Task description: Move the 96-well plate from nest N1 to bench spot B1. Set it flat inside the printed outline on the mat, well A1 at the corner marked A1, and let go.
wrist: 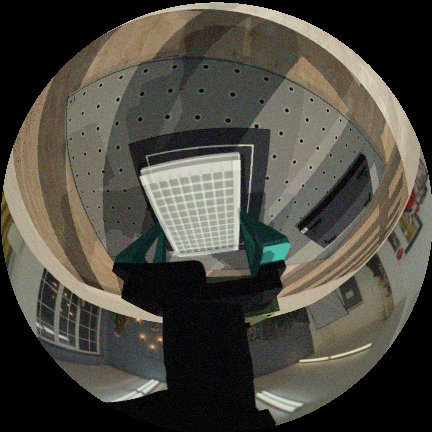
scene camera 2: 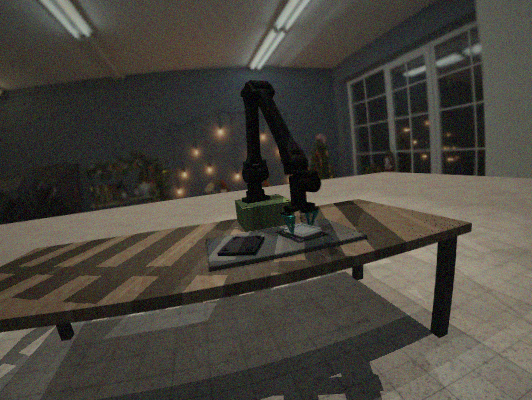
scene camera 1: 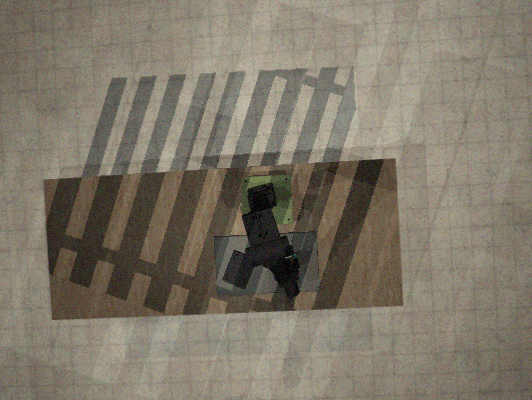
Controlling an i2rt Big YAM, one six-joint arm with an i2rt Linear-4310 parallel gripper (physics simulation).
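Observation:
The pale 96-well plate is between the teal fingers of my gripper, which is shut on its long sides. The plate looks about level, low over the dark mat; I cannot tell whether it touches. The white printed outline shows past the plate's far edge and along its right side in the wrist view. The plate covers much of the outline. The A1 mark and well A1 cannot be made out. Nest N1, a dark holder, holds no plate. The arm hides the plate in the top view.
The mat and nest are on a grey perforated board on the wooden table. The arm's green base block stands behind the board. Striped shadows cross the table and board.

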